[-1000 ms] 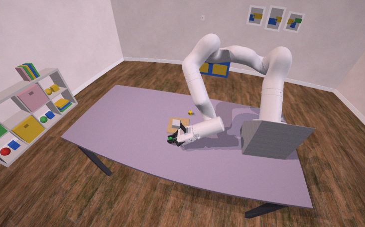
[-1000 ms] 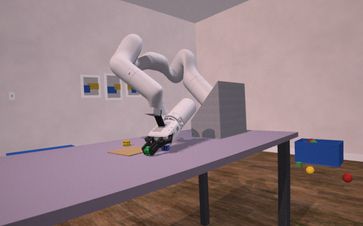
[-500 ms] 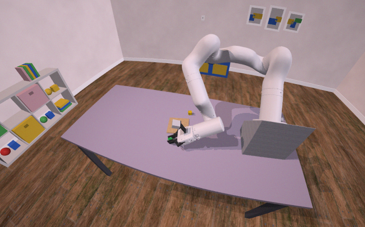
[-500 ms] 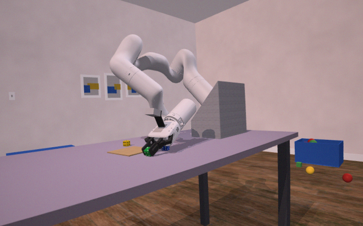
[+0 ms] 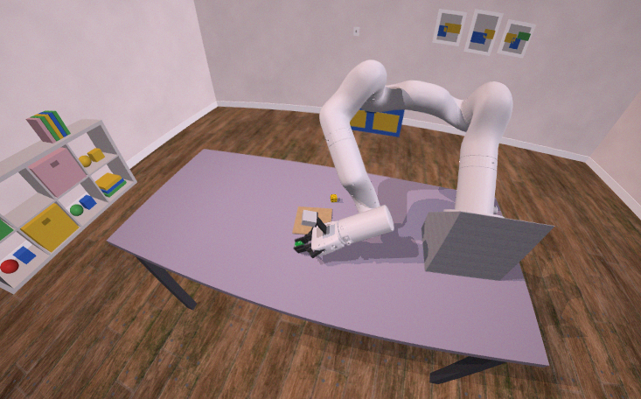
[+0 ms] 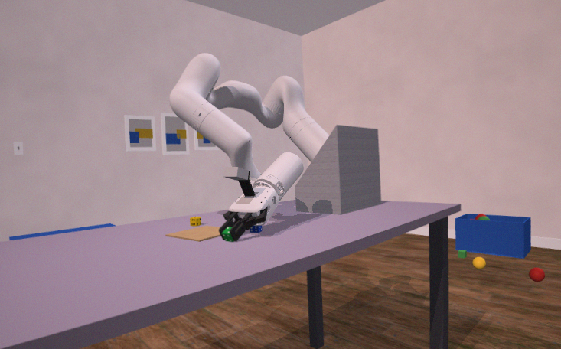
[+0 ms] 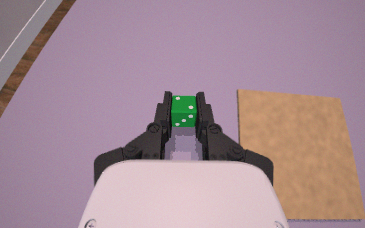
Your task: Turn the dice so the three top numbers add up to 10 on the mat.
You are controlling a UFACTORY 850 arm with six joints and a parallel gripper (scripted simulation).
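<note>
Now: the green die 1 cm ahead of my hand and 1 cm below it. From my hand the other things lie so: blue die (10 cm behind, 3 cm to the right, 1 cm below); tan mat (1 cm behind, 14 cm to the right, 2 cm below); yellow die (6 cm behind, 27 cm to the right, 1 cm below).
</note>
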